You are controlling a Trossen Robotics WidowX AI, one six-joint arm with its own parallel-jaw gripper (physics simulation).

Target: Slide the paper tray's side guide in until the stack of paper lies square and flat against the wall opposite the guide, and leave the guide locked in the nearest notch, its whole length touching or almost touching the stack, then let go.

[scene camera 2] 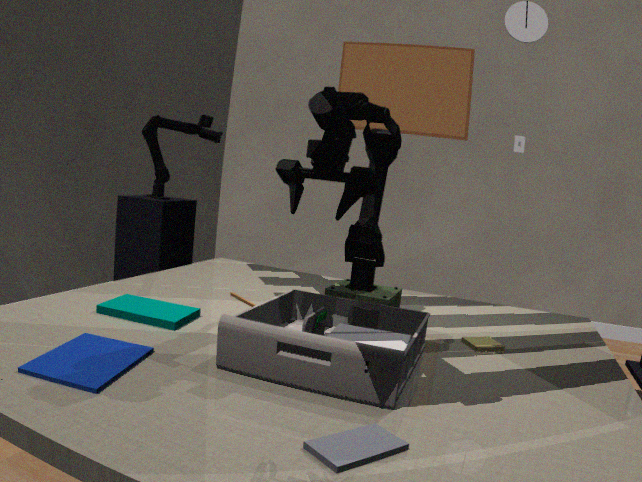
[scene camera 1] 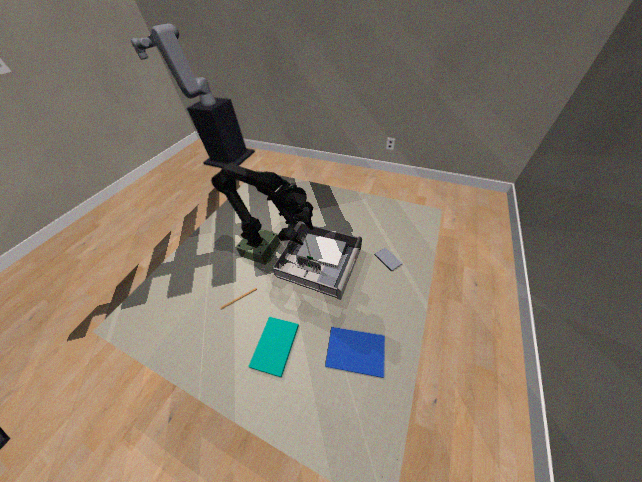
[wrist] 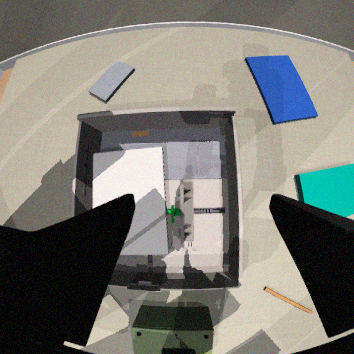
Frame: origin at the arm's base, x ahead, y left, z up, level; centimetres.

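Seen in the pictures: gripper, fingertip midpoint: (scene camera 2: 314, 216) (scene camera 1: 307, 237) (wrist: 203, 201); arm's base at its link origin: (scene camera 2: 361, 287) (scene camera 1: 255, 241).
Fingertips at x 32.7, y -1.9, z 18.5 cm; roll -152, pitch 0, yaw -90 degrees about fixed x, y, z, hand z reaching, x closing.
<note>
Pixels of each thing's top centre, then the offset from my fingertips to it. "*": a spot on its surface instead.
- grey paper tray at its top centre: (wrist: 149, 195) (scene camera 2: 337, 312) (scene camera 1: 318, 250) dz -16.6, dx +0.6, dy +6.6 cm
- white paper stack at its top centre: (scene camera 2: 365, 343) (wrist: 126, 201) (scene camera 1: 321, 248) dz -21.9, dx -0.6, dy +12.3 cm
- grey side guide at a spot on its surface: (wrist: 188, 210) (scene camera 1: 308, 268) * dz -24.0, dx -2.4, dy +0.1 cm
- blue slab at its top centre: (scene camera 2: 89, 357) (wrist: 282, 84) (scene camera 1: 355, 350) dz -25.4, dx +30.1, dy -26.0 cm
- teal slab at its top centre: (scene camera 2: 148, 306) (wrist: 334, 193) (scene camera 1: 274, 344) dz -24.4, dx +0.4, dy -36.3 cm
- grey slab at its top centre: (scene camera 2: 357, 443) (wrist: 110, 78) (scene camera 1: 388, 258) dz -25.2, dx +31.3, dy +20.7 cm
- orange stick at its top centre: (scene camera 2: 247, 300) (wrist: 290, 301) (scene camera 1: 238, 297) dz -25.5, dx -25.7, dy -25.0 cm
- yellow pad at its top centre: (scene camera 2: 483, 341) dz -25.1, dx -27.7, dy +33.6 cm
The grey paper tray (scene camera 1: 348, 272) (scene camera 2: 248, 348) (wrist: 237, 165) lies open on the table. The white paper stack (scene camera 1: 329, 250) (scene camera 2: 382, 342) (wrist: 131, 172) lies in its left part in the wrist view, looking slightly turned; its left edge is near the left wall, contact unclear. The grey side guide (scene camera 1: 309, 265) (wrist: 188, 210) stands right of the stack in the wrist view, with a narrow gap between them. Its green tab (scene camera 2: 321, 317) (wrist: 173, 212) is on the stack side. My gripper (scene camera 2: 316, 215) (wrist: 203, 201) is open and empty above the tray, its fingers either side of the guide.
A blue slab (scene camera 1: 355, 352) (scene camera 2: 85, 362) (wrist: 281, 89), a teal slab (scene camera 1: 274, 346) (scene camera 2: 148, 311) (wrist: 327, 189), a grey slab (scene camera 1: 388, 259) (scene camera 2: 355, 447) (wrist: 112, 81) and an orange stick (scene camera 1: 238, 298) (wrist: 288, 300) lie around the tray. A yellow pad (scene camera 2: 482, 343) lies right of it in scene camera 2.
</note>
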